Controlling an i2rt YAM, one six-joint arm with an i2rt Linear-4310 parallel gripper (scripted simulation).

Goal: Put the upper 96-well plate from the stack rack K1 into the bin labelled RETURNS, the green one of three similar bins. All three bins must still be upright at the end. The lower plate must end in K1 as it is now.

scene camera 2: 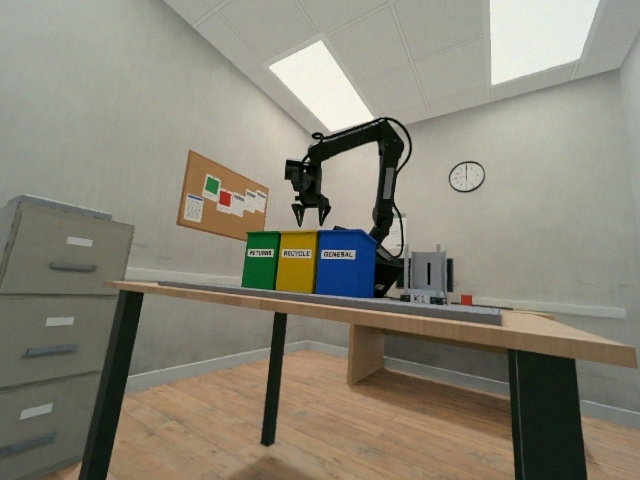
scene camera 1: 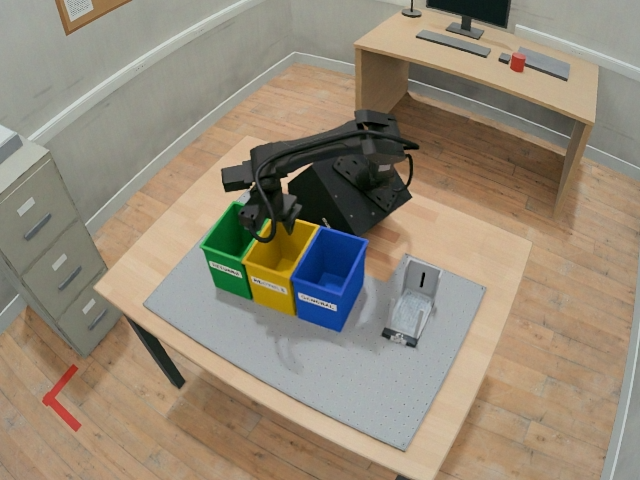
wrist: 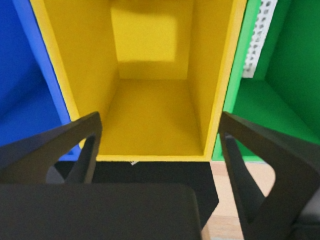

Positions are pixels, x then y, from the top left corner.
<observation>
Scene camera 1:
yellow recycle bin: 282, 254
green returns bin: 227, 238
blue general bin: 332, 258
</observation>
